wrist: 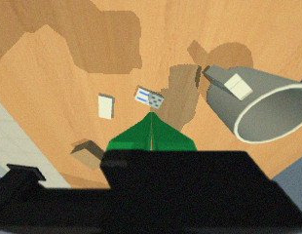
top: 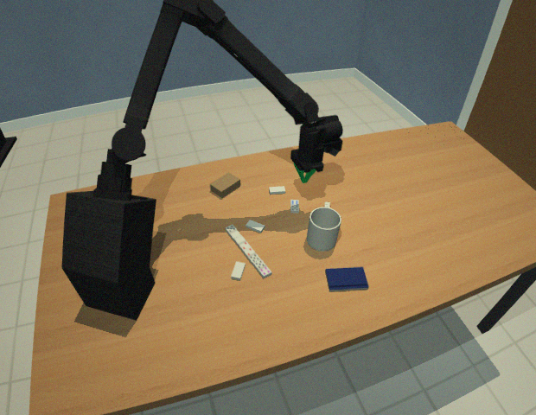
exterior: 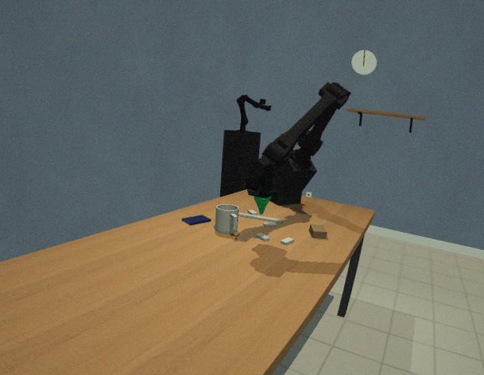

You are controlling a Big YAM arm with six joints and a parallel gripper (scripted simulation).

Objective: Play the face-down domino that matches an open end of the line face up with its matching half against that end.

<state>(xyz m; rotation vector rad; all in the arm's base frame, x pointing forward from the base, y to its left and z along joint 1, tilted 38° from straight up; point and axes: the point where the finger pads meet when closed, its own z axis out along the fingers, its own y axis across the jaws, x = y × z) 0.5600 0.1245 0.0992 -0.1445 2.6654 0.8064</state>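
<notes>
The grey tile lies 7 cm behind my hand, 9 cm to the left of it and 11 cm below it. Also, from my hand: brown block 24 cm behind, 14 cm to the left, 10 cm below.
</notes>
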